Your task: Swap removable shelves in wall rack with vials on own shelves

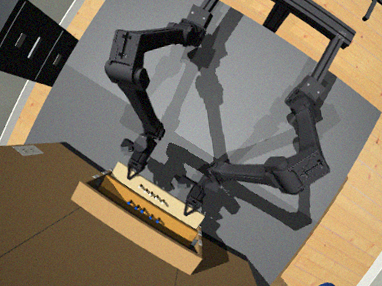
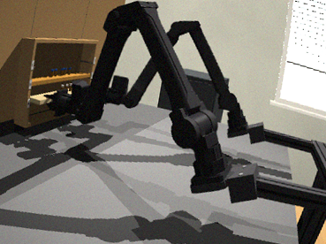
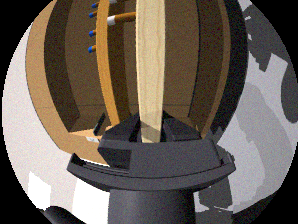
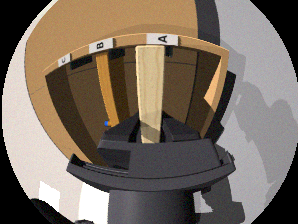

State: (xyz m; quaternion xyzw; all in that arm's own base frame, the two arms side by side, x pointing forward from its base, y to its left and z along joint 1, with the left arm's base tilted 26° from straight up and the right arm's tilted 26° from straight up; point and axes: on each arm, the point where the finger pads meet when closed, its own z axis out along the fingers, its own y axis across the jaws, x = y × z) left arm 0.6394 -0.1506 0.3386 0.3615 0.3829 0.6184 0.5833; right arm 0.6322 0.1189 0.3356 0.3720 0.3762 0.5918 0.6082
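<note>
Right now the wall rack is 150 mm to the left of my right hand, 60 mm ahead of it and 60 mm above it. From my right hand the other things lie so: pale shelf: 150 mm to the left; orange shelf: 150 mm to the left, 60 mm ahead, 60 mm above.
</note>
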